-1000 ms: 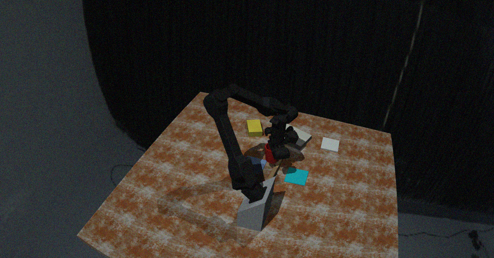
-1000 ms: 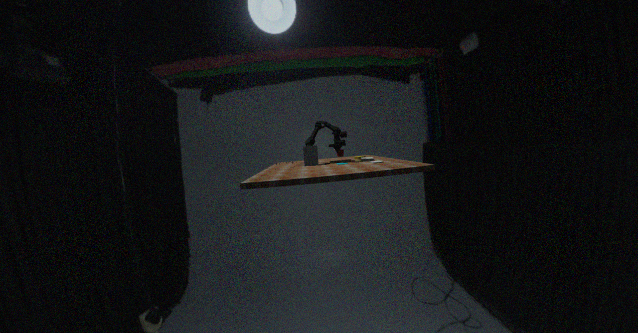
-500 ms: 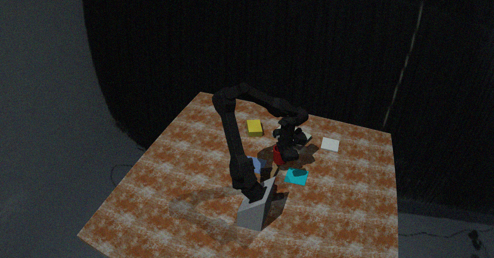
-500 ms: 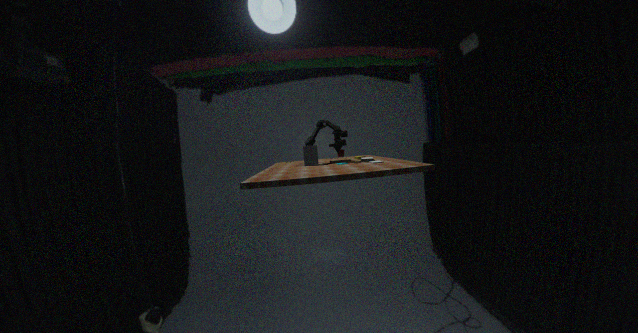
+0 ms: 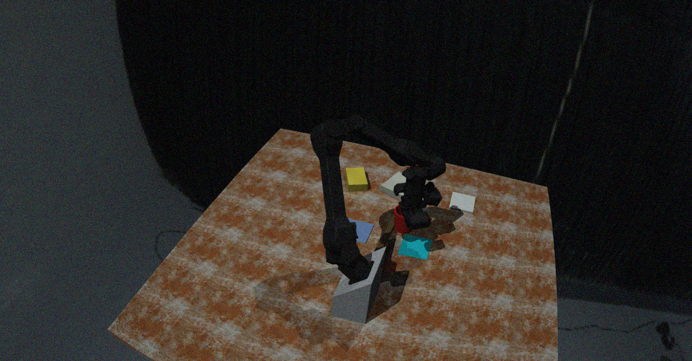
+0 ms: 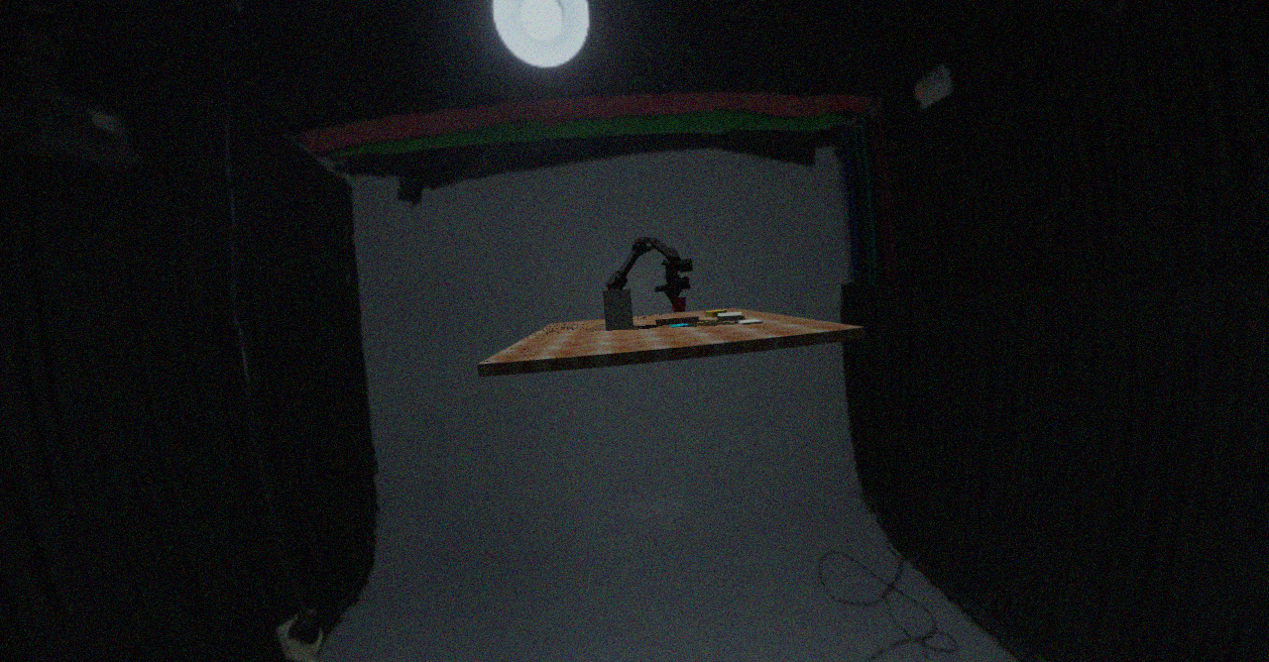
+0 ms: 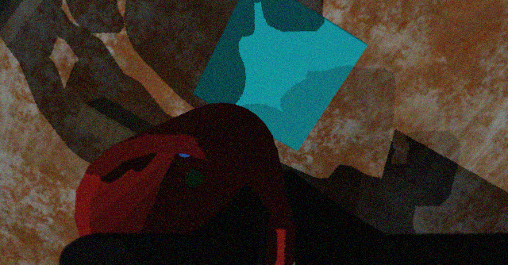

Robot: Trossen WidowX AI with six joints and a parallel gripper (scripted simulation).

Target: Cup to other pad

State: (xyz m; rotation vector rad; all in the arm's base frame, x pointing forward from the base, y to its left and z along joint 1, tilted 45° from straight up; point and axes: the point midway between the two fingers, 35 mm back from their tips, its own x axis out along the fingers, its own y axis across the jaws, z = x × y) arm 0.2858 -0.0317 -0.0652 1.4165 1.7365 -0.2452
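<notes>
The green marble is 3 cm ahead of my gripper tip, 3 cm to the left of it and 2 cm below it. Also, from my gripper tip: wooden bar 2 cm ahead, 7 cm to the left, 9 cm below; then cyan pad 1 cm ahead, 4 cm to the right, 11 cm below; then red cup 3 cm ahead, 1 cm to the left.
</notes>
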